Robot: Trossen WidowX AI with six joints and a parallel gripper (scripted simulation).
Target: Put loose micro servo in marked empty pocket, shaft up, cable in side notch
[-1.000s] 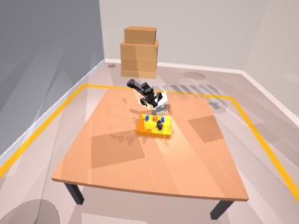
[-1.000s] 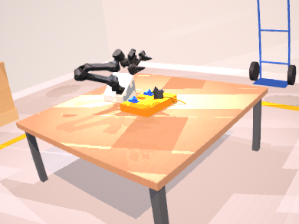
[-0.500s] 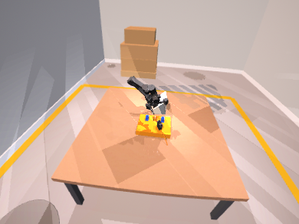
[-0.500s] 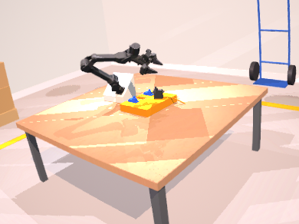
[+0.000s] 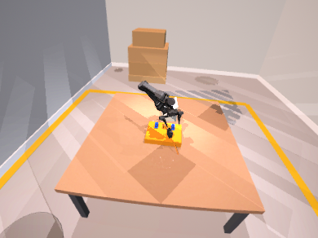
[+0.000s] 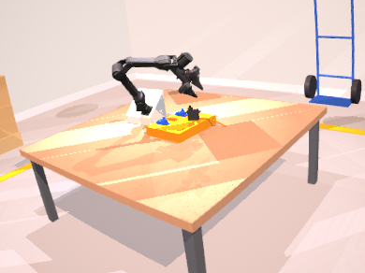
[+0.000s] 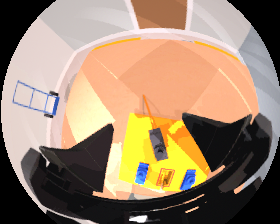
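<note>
My gripper tip is 170 mm above the orange-yellow deck, 70 mm to the left of it and 60 mm past it.
</note>
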